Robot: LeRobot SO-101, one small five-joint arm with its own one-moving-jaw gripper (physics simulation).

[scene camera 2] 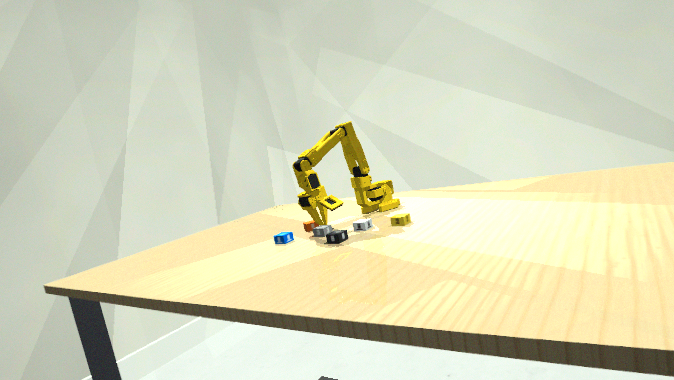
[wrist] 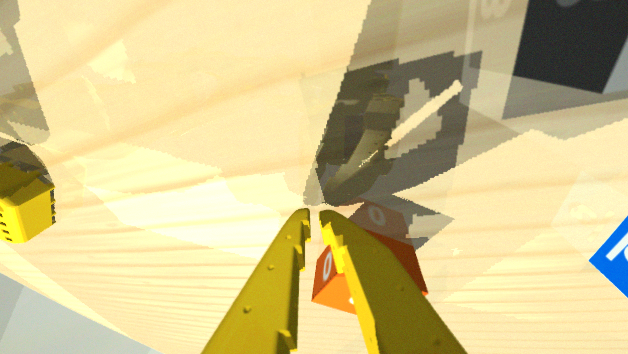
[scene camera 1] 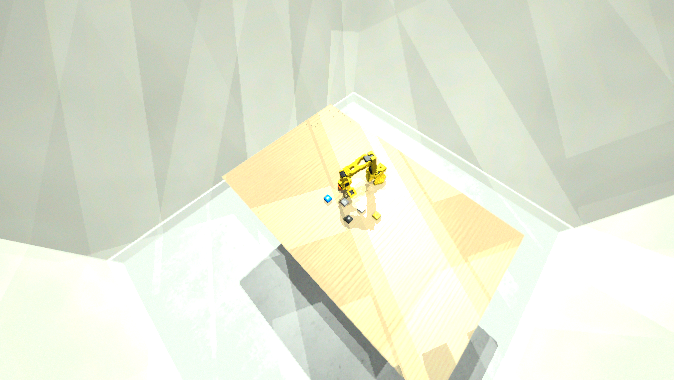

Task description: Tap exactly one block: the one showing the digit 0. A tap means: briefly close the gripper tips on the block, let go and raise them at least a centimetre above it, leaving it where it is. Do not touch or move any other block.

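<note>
The orange block with the digit 0 sits on the table, partly hidden behind the right-hand jaw in the wrist view. It stands at an angle to the jaws, and a 0 shows on its left face. In scene camera 1 a bit of orange shows beside the gripper. My gripper is shut, its tips almost together, with nothing between the jaws. The tips are low, beside the block, past it in the wrist view. Whether a jaw touches the block I cannot tell.
A grey block is close to the tips. Blue, black, white and yellow blocks stand around it. A dark-sided block shows at the wrist view's top right.
</note>
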